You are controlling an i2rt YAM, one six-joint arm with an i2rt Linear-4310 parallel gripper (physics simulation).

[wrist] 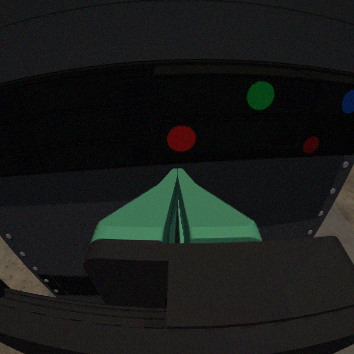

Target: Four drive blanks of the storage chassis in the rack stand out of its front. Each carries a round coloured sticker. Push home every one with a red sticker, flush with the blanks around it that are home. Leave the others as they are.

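Observation:
The dark storage chassis (75,125) spans the wrist view; its blanks are nearly black, and their edges are hard to tell apart. A blank with a bright red sticker (181,138) is near the middle, just above my fingertips in the picture. A blank with a green sticker (260,95) is above and to the right of it. A blank with a blue sticker (348,102) is cut by the right edge. A smaller, darker red sticker (311,144) is below and left of the blue one. My gripper (176,176) is shut and empty, its green fingertips together below the bright red sticker. How far each blank stands out cannot be told.
A dark panel (125,185) lies below the blanks. Rack rails with round screws run along the lower left (22,254) and the right (333,191). A broad dark surface (175,35) spans the top. Brown floor shows at the lower left and right edges.

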